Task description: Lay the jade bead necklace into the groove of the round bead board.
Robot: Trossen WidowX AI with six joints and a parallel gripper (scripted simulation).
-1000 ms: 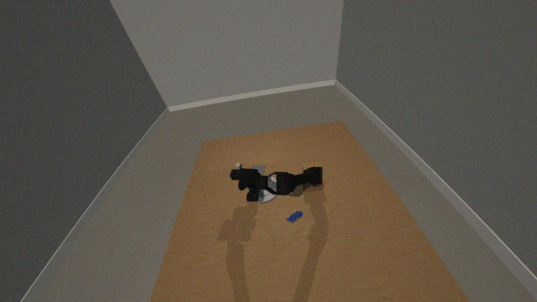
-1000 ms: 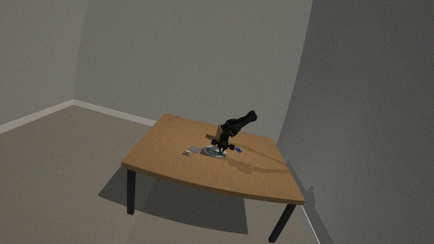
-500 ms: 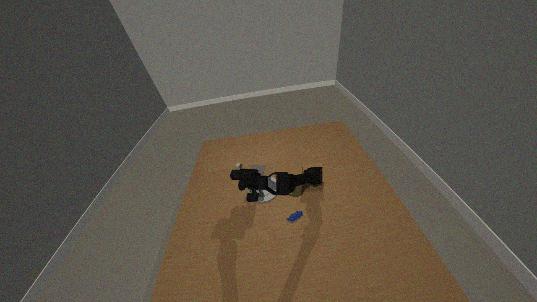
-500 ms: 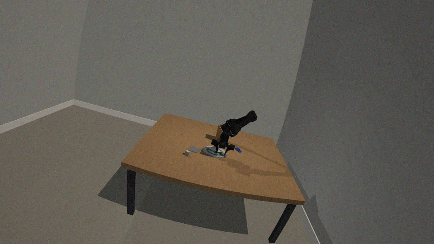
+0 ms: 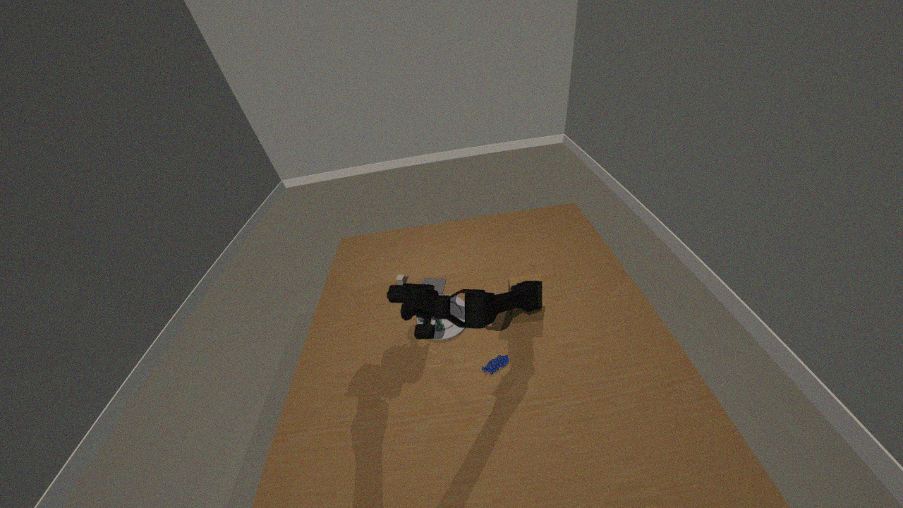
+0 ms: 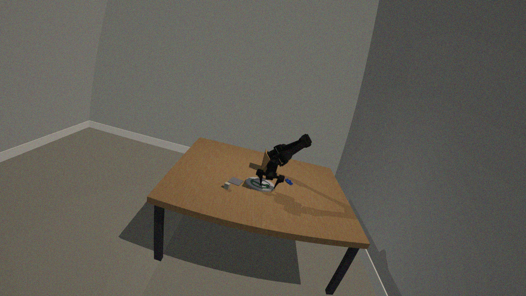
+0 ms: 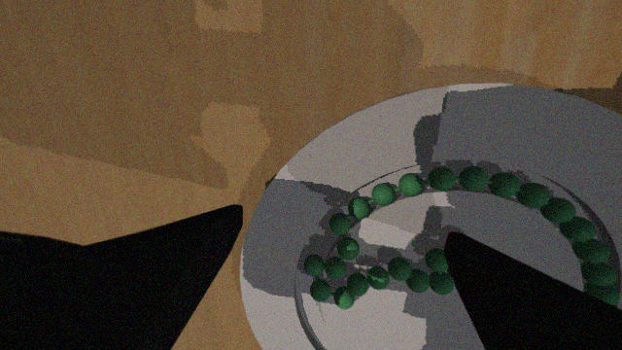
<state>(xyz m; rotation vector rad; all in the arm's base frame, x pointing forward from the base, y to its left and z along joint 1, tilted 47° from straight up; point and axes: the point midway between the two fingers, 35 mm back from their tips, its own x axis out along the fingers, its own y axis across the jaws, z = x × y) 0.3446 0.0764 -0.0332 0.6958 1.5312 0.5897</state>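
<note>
The round bead board lies 4 cm behind my gripper tip, 5 cm to the right of it and 1 cm below it. Also, from my gripper tip: pale block 14 cm ahead, 25 cm to the right; flat grey plate 21 cm to the right, 2 cm below.
</note>
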